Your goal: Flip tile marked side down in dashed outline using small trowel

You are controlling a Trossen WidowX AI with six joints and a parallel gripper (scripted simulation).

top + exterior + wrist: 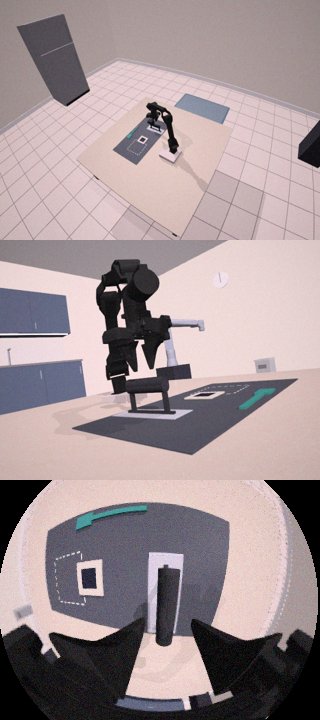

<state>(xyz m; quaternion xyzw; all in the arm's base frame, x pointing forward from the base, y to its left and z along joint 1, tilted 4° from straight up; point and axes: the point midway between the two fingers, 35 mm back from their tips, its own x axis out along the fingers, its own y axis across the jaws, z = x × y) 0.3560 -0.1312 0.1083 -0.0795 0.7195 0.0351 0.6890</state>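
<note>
My gripper tip is now 70 mm above the trowel and 20 mm short of it. Round my gripper tip: teal t-shaped tool: 210 mm to the left, 180 mm ahead, 100 mm below; then dark mat: 170 mm to the left, 130 mm below, 50 mm ahead; then white tile: 200 mm to the left, 100 mm below, 10 mm ahead.
</note>
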